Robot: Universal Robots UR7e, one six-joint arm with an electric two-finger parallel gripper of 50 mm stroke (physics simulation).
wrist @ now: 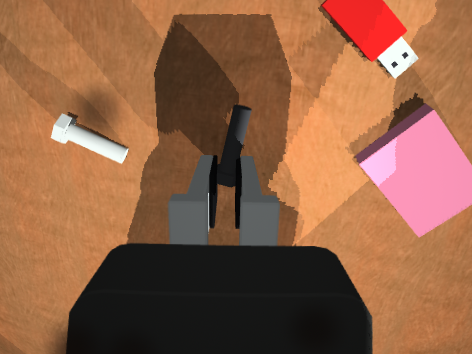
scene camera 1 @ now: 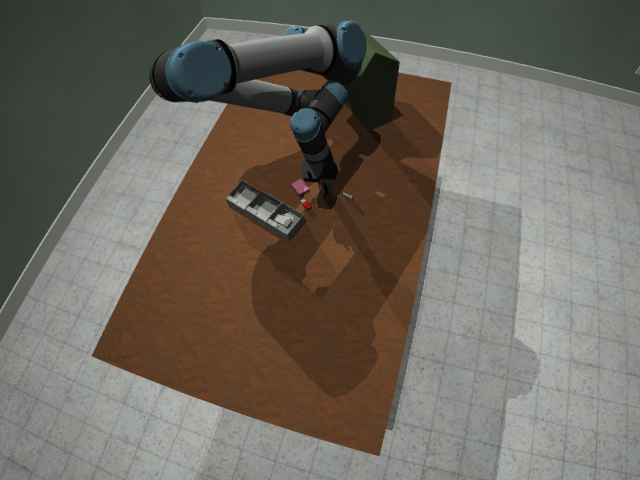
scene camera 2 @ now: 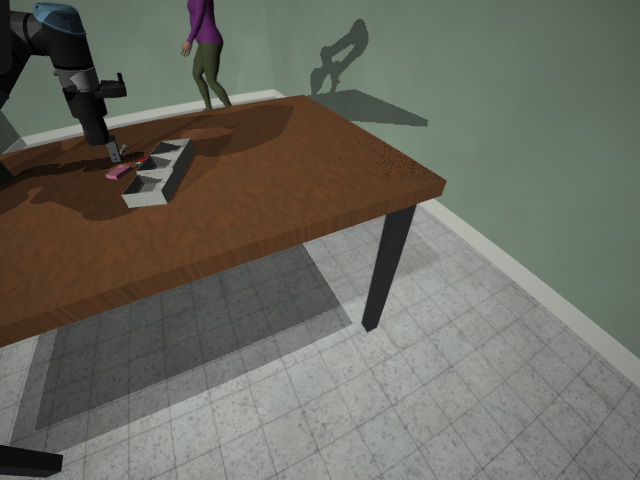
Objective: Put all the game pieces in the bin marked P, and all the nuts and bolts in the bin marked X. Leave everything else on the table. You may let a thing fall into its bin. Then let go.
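Places are measured from the arm's base along level axes (x right, y down, z ahead), in metres.
Pixels of known places: gripper, between the fingertips: [wrist: 226,177] [scene camera 1: 328,189] [scene camera 2: 116,159].
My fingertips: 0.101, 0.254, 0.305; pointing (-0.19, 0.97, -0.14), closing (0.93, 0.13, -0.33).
Behind a point stands the place of what it marks, as x, y, z.
My gripper [scene camera 1: 325,194] @[0.101, 0.254, 0.305] [scene camera 2: 114,156] @[0.101, 0.254, 0.305] [wrist: 226,177] @[0.101, 0.254, 0.305] points down, low at the table, and is shut on the black bolt [wrist: 236,137] @[0.113, 0.249, 0.325]. The bolt's head is between the fingertips and its shaft slants up and slightly right in the wrist view. A white bolt [scene camera 1: 347,195] @[0.044, 0.250, 0.342] [scene camera 2: 123,148] @[0.044, 0.250, 0.344] [wrist: 96,142] @[0.047, 0.251, 0.340] lies on the table, left of the gripper in the wrist view. The grey tray [scene camera 1: 258,219] @[0.329, 0.235, 0.399] [scene camera 2: 147,199] @[0.406, 0.243, 0.279] has three bins in a row. A pale shape shows in the bin at its right end in scene camera 1. The letters on the bins cannot be read, and no game piece can be made out.
A red USB stick [scene camera 1: 306,205] @[0.177, 0.252, 0.359] [scene camera 2: 141,160] @[0.181, 0.251, 0.348] [wrist: 367,25] @[0.176, 0.251, 0.354] lies between the gripper and the tray. A pink block [scene camera 1: 299,187] @[0.192, 0.249, 0.287] [scene camera 2: 118,172] @[0.204, 0.249, 0.280] [wrist: 422,172] @[0.188, 0.249, 0.288] lies right of the gripper in the wrist view. A person [scene camera 2: 206,51] stands beyond the table.
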